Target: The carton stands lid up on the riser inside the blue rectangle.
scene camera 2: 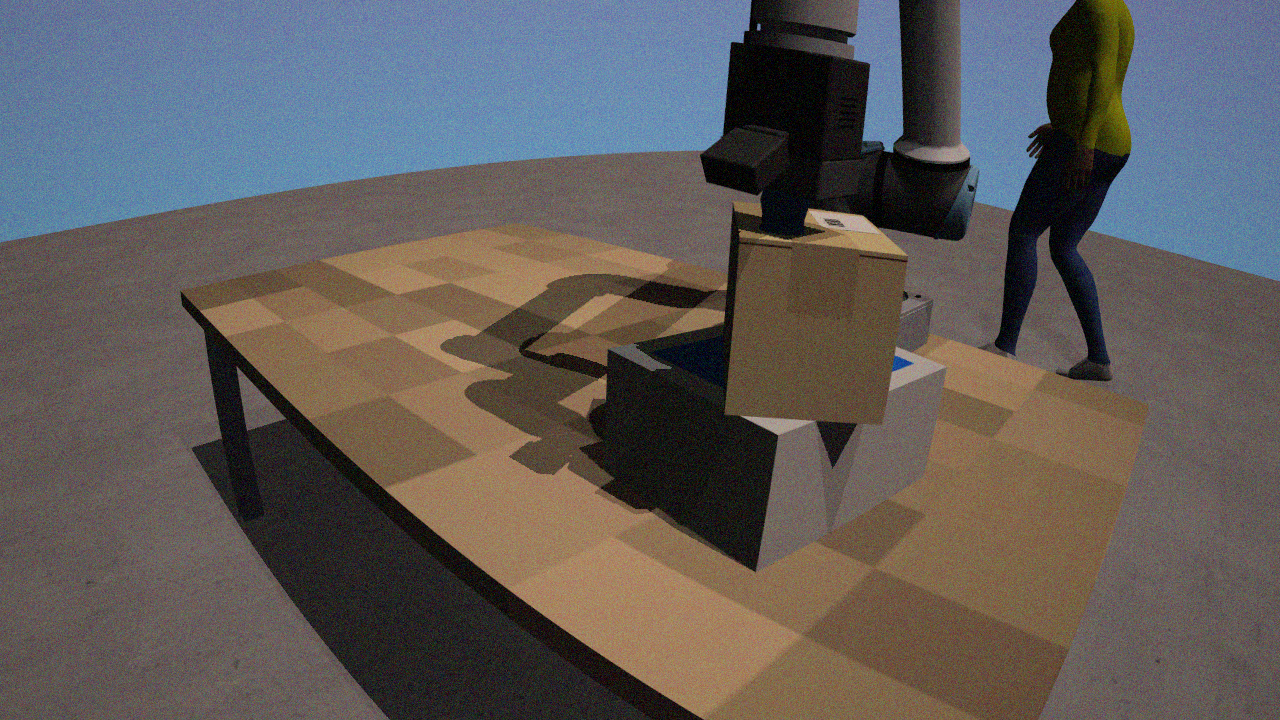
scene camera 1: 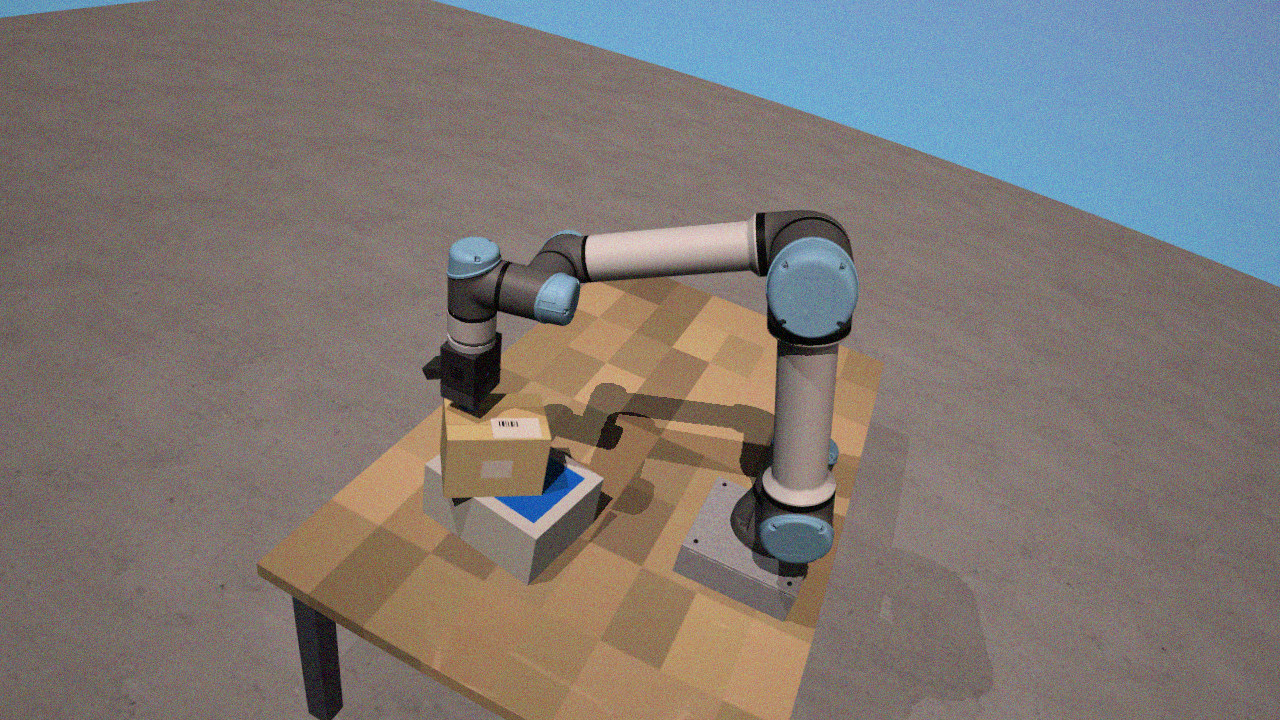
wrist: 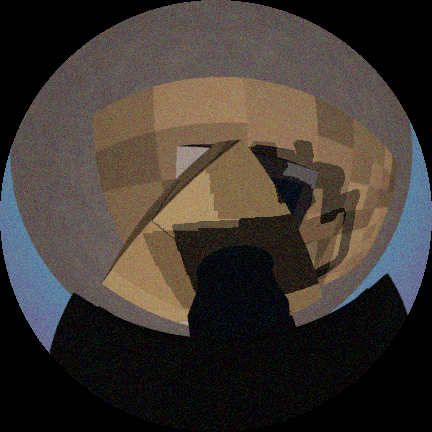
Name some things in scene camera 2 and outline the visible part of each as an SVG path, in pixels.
My suction cup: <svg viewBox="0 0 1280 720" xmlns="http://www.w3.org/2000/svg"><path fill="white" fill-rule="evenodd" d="M765 188L760 198L762 220L758 228L773 234L803 235L805 233L804 222L809 208L809 200Z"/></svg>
A cardboard carton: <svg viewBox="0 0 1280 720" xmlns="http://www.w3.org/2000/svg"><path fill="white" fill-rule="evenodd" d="M733 201L723 331L724 415L882 425L897 343L908 255L863 215L808 208L804 222L805 233L803 235L780 235L765 232L758 228L762 220L761 204Z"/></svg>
A grey riser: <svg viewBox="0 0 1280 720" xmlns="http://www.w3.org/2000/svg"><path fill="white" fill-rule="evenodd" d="M608 349L604 471L754 572L781 560L834 531L924 476L947 366L896 347L883 424L874 425L724 415L724 324Z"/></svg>
